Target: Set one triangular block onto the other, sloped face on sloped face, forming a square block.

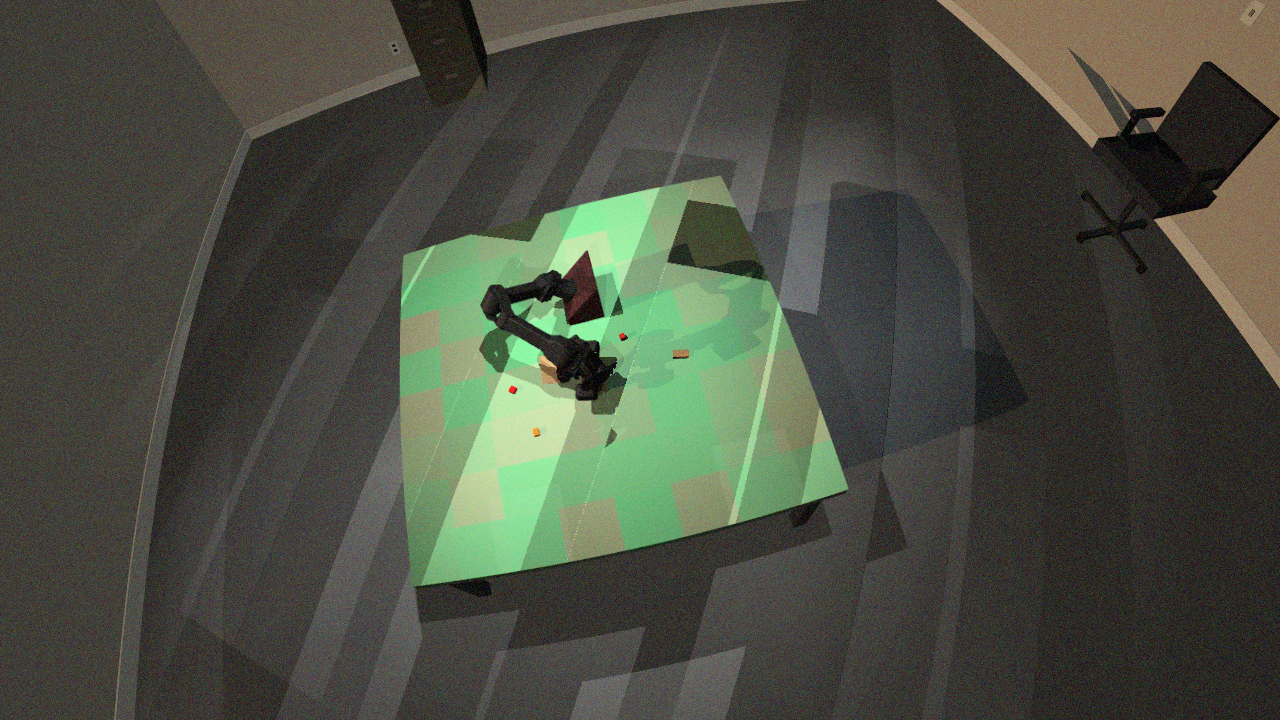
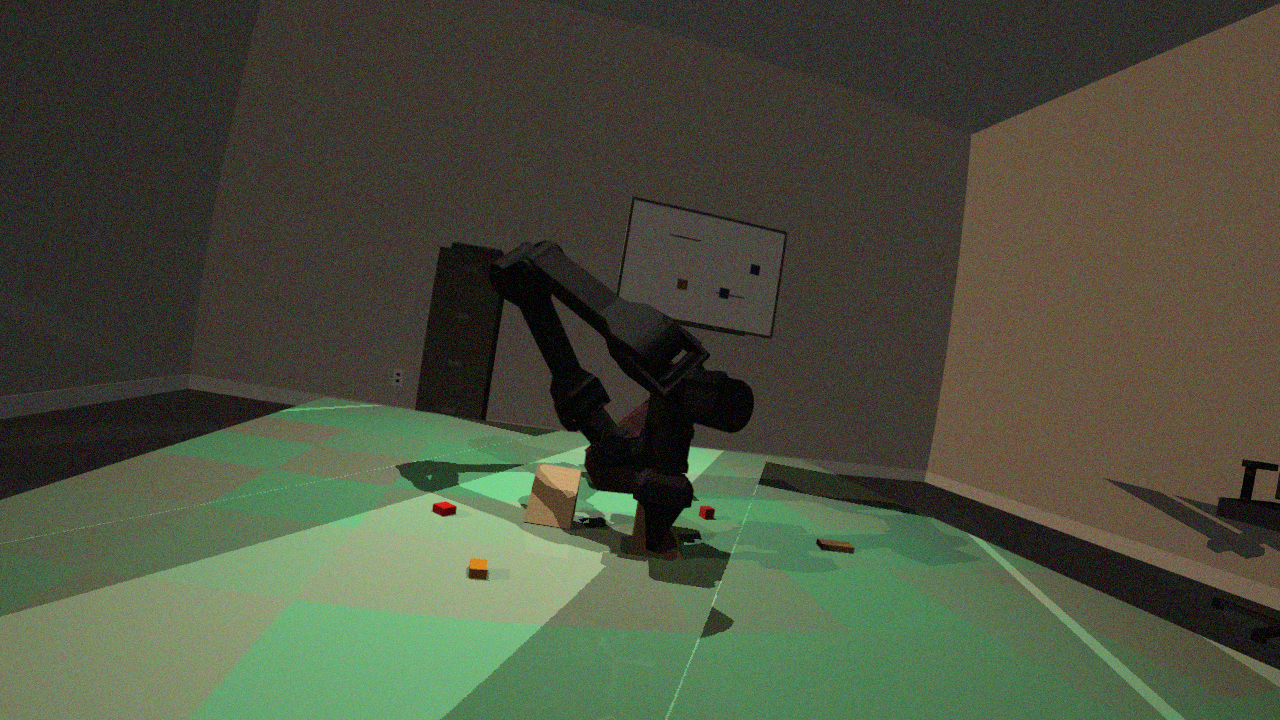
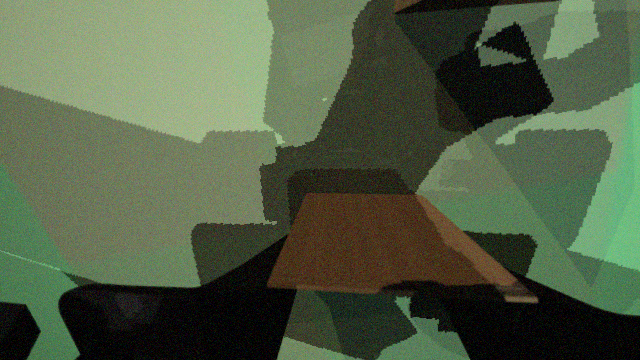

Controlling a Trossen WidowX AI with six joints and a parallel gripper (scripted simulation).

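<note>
My gripper tip is now 14 cm to the right of the small red cube and 12 cm past it. The rest, counted from my gripper tip: flat brown tile: 28 cm to the left, 1 cm ahead; orange cube: 21 cm to the right, 9 cm ahead.
</note>
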